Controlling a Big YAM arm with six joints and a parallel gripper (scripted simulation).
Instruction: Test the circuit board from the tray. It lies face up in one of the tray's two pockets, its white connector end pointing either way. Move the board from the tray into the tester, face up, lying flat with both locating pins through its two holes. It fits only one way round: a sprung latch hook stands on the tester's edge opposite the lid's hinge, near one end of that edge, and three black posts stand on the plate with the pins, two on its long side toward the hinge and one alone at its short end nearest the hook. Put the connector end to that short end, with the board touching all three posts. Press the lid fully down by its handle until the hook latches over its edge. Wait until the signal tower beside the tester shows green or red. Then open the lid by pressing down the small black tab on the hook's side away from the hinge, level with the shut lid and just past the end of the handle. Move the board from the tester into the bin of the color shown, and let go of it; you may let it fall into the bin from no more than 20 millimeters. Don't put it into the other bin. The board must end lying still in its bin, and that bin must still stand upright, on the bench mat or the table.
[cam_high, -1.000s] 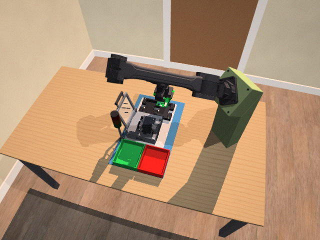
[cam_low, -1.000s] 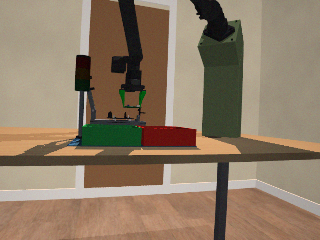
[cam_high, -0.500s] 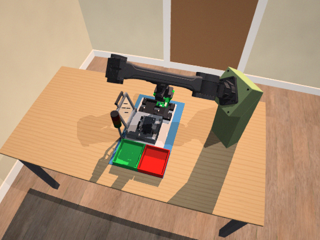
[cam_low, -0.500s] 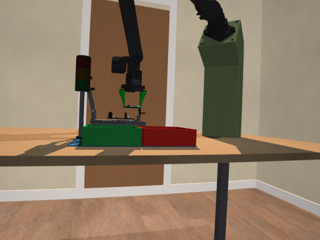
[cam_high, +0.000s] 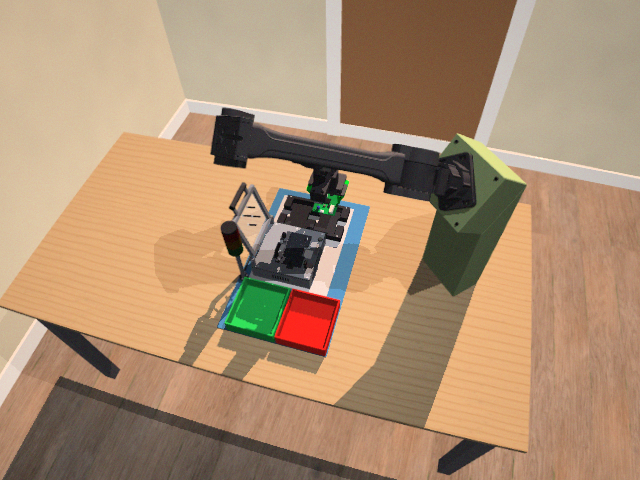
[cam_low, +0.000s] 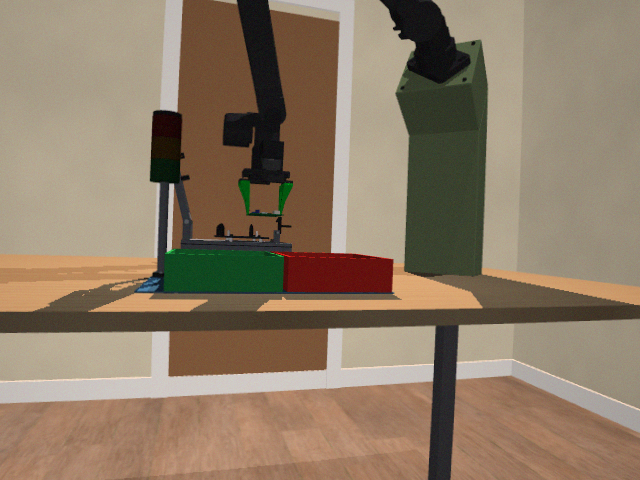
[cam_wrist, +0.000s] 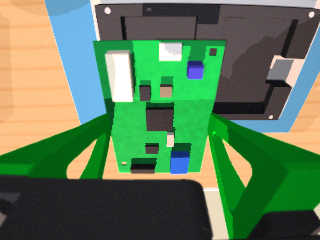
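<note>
Now: the tester plate 19 cm to the left of my hand, 5 cm below it and 3 cm ahead of it. Also, from my hand: latch hook (23 cm to the left, 4 cm below, 4 cm behind); green circuit board (right at my hand); tester lid (20 cm to the left, 15 cm ahead, 6 cm above).
</note>
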